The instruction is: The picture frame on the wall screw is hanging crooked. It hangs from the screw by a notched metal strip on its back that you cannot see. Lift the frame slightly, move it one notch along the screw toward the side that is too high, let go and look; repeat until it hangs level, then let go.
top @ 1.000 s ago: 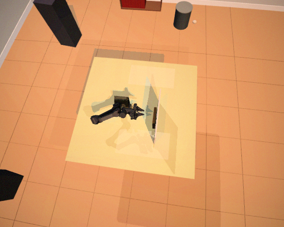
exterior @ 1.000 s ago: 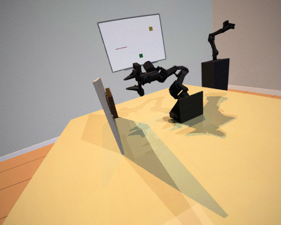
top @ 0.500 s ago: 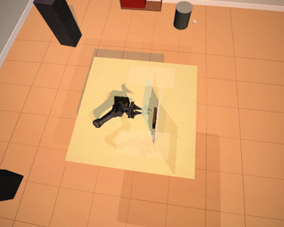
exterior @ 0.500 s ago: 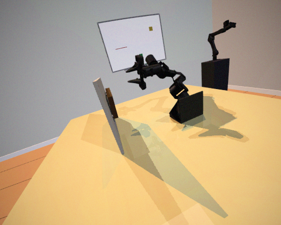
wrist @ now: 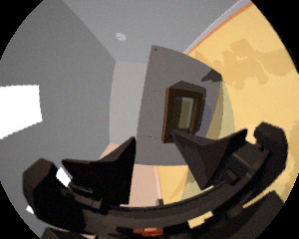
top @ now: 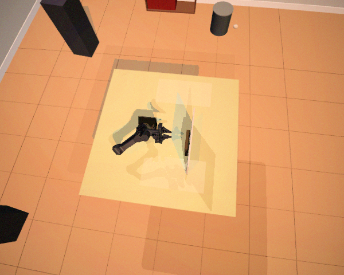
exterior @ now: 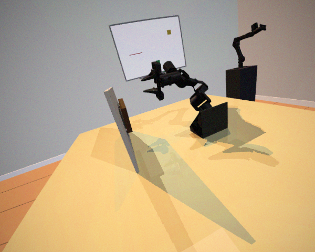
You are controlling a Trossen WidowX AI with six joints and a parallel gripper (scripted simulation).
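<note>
My gripper tip is now 130 mm short of the brown picture frame and 110 mm above it. Round my gripper tip: upright wall panel 140 mm ahead, 120 mm below, 20 mm to the left.
</note>
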